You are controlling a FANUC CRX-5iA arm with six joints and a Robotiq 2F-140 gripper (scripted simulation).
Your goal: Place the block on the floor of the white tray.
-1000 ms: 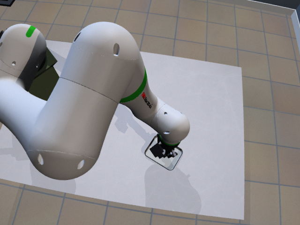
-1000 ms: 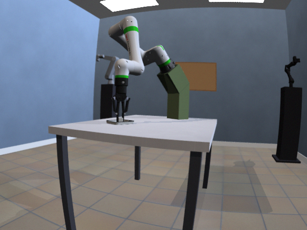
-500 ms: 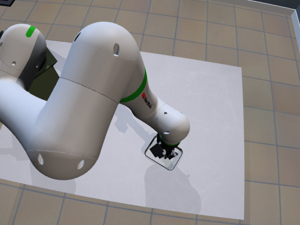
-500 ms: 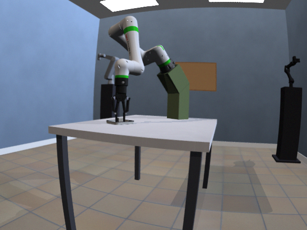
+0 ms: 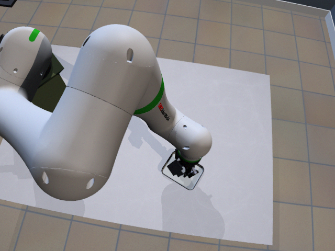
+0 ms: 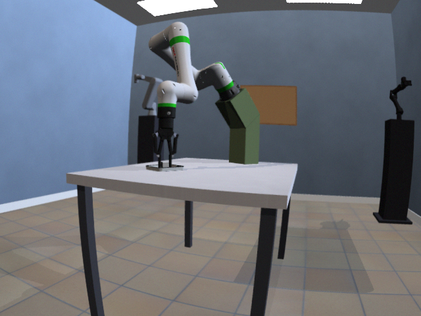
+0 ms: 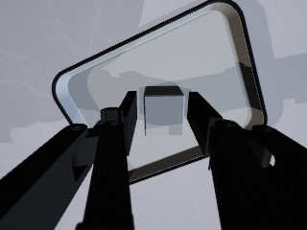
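Now: the pale grey block 20 mm below my hand. From my hand the other things lie so: white tray (30 mm below).
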